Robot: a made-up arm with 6 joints.
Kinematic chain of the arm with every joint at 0, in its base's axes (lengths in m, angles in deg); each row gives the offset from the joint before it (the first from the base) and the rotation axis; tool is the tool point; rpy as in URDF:
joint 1: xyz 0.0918 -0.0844 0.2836 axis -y
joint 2: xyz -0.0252 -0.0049 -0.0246 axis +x
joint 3: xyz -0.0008 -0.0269 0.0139 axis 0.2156 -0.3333 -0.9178
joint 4: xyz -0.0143 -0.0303 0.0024 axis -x
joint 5: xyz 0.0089 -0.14 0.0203 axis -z
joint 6: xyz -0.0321 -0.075 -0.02 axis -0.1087 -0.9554 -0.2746
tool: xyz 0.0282 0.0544 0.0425 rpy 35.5 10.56 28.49
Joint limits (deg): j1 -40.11..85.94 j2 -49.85..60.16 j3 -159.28..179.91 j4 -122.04..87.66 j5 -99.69..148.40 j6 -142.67..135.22
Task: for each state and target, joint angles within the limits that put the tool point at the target. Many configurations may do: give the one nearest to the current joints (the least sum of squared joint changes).
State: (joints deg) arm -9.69 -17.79 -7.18 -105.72 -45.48 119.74
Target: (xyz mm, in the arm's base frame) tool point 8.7 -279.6 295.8
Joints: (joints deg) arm -39.57 -46.82 -11.00 -83.89 -31.65 119.62
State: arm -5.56 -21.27 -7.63 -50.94 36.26 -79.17
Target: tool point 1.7 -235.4 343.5
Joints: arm 19.06 -49.85 11.27 -16.50 48.21 -111.11
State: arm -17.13 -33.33 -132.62 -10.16 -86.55 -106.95
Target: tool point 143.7 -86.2 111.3
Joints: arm -9.55 -33.56 -158.38 -11.86 -88.28 -142.67
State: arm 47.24 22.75 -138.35 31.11 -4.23 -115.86
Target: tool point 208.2 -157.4 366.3
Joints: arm 36.16 33.85 -87.34 25.18 -1.20 -125.57
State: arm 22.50 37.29 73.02 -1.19 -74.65 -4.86
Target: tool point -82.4 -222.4 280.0
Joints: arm -2.93 17.93 61.31 22.04 -75.45 -2.39
